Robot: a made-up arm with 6 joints. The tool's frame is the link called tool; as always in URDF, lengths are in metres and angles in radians.
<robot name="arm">
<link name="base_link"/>
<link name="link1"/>
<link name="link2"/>
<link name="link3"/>
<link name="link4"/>
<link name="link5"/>
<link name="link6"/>
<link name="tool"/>
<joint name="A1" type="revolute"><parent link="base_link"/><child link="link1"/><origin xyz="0 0 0.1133"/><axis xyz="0 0 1"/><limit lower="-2.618" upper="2.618"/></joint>
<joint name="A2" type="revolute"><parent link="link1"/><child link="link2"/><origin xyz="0 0 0" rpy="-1.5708 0 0"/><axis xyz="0 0 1"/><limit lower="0" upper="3.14"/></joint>
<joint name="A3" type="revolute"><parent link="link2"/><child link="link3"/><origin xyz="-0.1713 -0.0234 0"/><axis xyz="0 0 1"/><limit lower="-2.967" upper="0"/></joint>
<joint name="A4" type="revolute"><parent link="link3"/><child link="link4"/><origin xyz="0.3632 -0.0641 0" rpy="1.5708 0 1.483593"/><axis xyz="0 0 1"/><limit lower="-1.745" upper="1.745"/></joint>
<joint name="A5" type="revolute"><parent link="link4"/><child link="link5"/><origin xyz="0 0 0" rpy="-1.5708 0 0"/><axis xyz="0 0 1"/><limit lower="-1.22" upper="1.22"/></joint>
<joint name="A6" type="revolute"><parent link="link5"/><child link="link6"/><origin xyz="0.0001 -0.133 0" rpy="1.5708 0 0"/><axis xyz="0 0 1"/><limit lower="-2.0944" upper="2.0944"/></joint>
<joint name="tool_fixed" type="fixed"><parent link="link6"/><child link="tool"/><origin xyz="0 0 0"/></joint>
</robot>
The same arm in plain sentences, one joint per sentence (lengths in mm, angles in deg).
The arm has six revolute joints in a row. What follows holds with every joint at zero, and every direction is one of the base frame's. The first joint sits 113.3 mm along +z from the base frame's origin and turns about +z, from -150 to 150 deg. The second joint sits at the same point as the first joint and turns about +y, from 0 to 179.91 deg. The third joint sits 171.3 mm along -x and 23.4 mm along +z from the second joint and turns about +y, from -170 to 0 deg. The fourth joint sits 363.2 mm along +x and 64.1 mm along +z from the third joint and turns about the direction (0.9962, 0, 0.0871), from -99.98 to 99.98 deg. The fifth joint sits at the same point as the fourth joint and turns about +y, from -69.9 to 69.9 deg. The sixth joint sits 132.5 mm along +x and 11.5 mm along +z from the fifth joint and turns about the direction (0.9962, 0, 0.0871), from -120 to 120 deg. The tool frame, which is the frame that the pose is given for, sits at the same point as the sixth joint; its axes are the base frame's turned by roll 0, pitch 85 and yaw 0 deg (as in URDF: about the fixed x, then y, then z).
